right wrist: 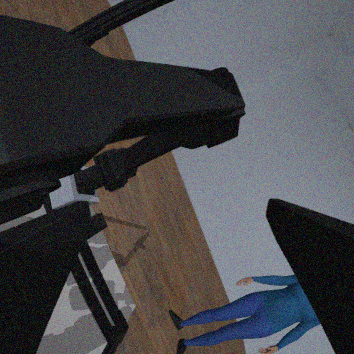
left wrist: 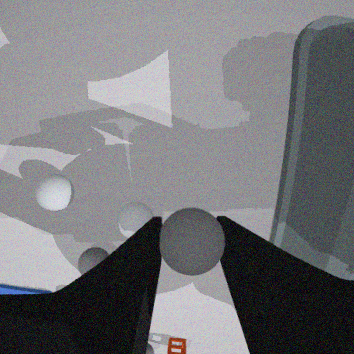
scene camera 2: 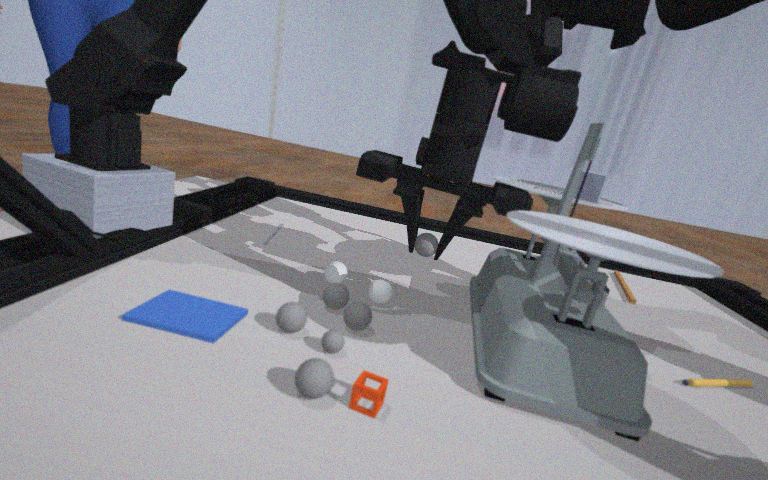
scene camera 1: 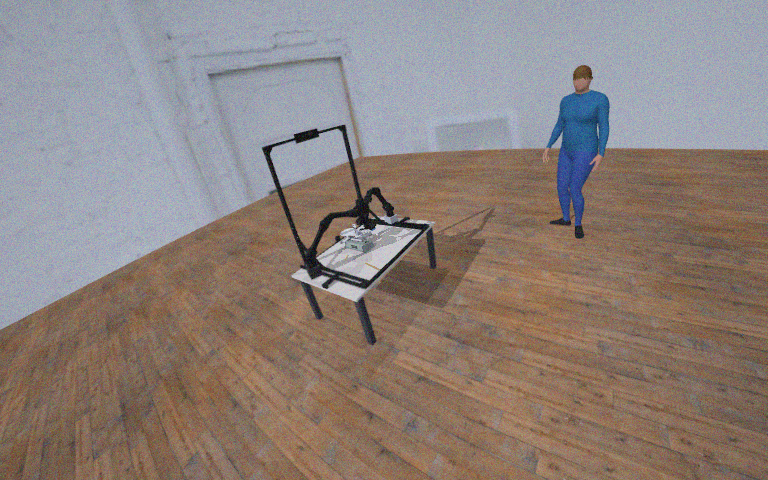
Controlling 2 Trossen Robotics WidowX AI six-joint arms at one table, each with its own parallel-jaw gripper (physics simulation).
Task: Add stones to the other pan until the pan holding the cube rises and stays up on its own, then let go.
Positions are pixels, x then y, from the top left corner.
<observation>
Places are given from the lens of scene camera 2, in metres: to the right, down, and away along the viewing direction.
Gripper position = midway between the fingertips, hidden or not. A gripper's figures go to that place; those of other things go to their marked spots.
my left gripper (scene camera 2: pixel 423 255): 0.05, 0.02, 0.51
blue flat pad (scene camera 2: pixel 176 312): -0.18, 0.06, 0.39
orange wireframe cube (scene camera 2: pixel 377 396): -0.01, 0.11, 0.31
The marked spots on the blue flat pad and the orange wireframe cube are 0.20 m apart.
</observation>
